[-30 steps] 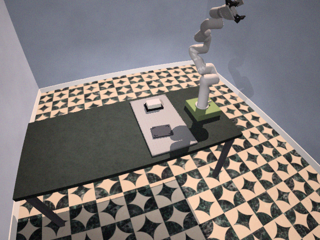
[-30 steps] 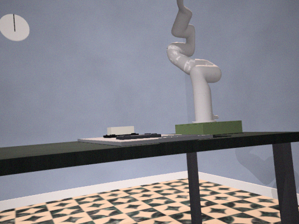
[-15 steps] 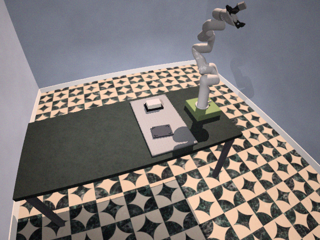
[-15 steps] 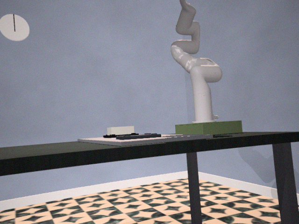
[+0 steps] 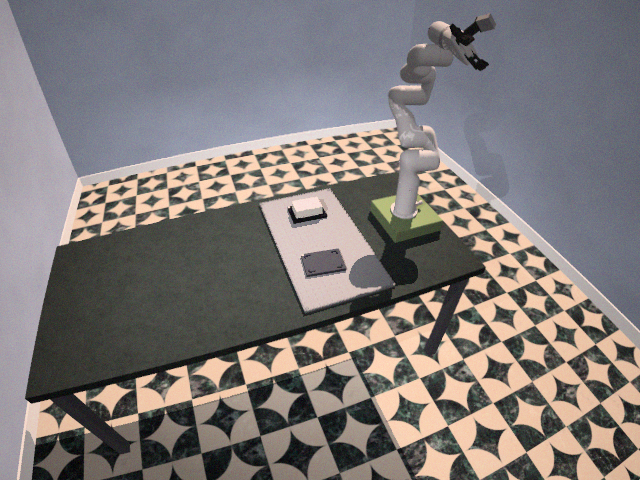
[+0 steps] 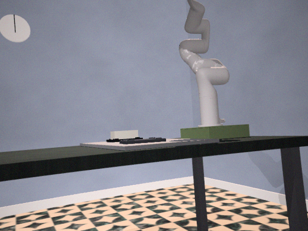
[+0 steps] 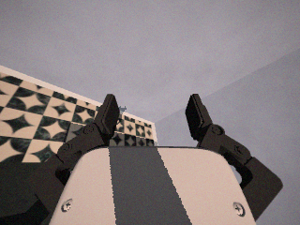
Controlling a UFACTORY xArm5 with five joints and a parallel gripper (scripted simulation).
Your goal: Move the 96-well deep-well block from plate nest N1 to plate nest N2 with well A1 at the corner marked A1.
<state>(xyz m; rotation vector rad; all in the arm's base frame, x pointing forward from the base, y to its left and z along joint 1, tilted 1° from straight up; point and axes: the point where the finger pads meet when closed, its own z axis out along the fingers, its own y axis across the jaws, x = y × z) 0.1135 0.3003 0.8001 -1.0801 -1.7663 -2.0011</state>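
My hand is 82 cm above the white deep-well block, 54 cm to the left of it and 27 cm short of it. From my hand the other things lie so: nest N1 (85 cm below, 54 cm to the right, 27 cm ahead); dark nest N2 (85 cm below, 36 cm ahead, 21 cm to the right).
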